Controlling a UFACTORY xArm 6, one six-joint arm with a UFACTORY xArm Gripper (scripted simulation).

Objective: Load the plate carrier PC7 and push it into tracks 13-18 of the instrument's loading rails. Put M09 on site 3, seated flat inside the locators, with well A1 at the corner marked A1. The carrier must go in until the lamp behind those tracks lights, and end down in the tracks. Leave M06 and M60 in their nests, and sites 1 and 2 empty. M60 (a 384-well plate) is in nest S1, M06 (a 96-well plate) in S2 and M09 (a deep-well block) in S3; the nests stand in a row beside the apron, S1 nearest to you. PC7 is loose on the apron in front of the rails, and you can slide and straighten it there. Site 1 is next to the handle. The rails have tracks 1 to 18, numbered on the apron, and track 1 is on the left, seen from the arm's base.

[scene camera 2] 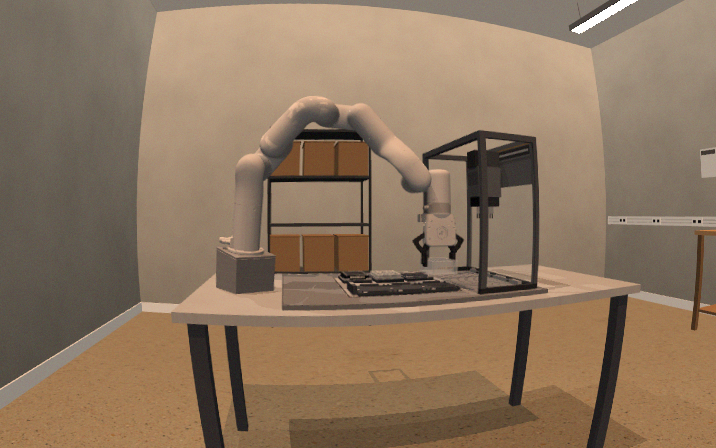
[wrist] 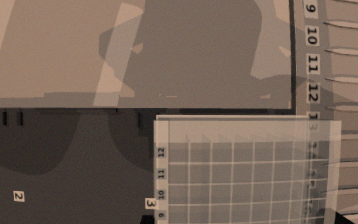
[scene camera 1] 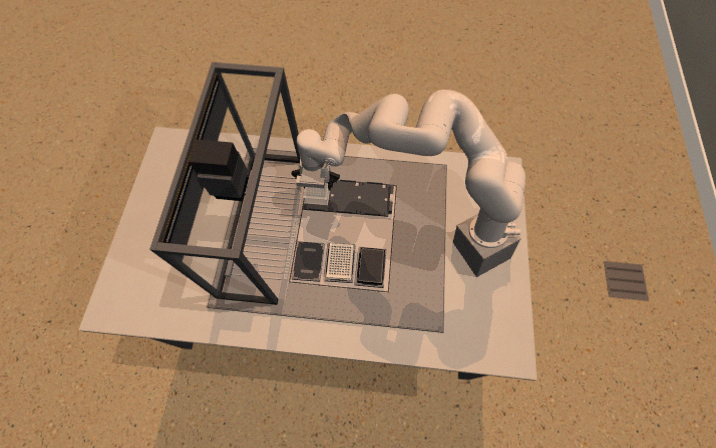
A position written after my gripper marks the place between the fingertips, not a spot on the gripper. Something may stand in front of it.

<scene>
I see my gripper [scene camera 2: 438,265], a plate carrier PC7 [scene camera 1: 366,198] and a nest S3 [scene camera 1: 307,260].
The plate carrier PC7 is seen too in scene camera 2 [scene camera 2: 403,288] and in the wrist view [wrist: 65,158].
</scene>
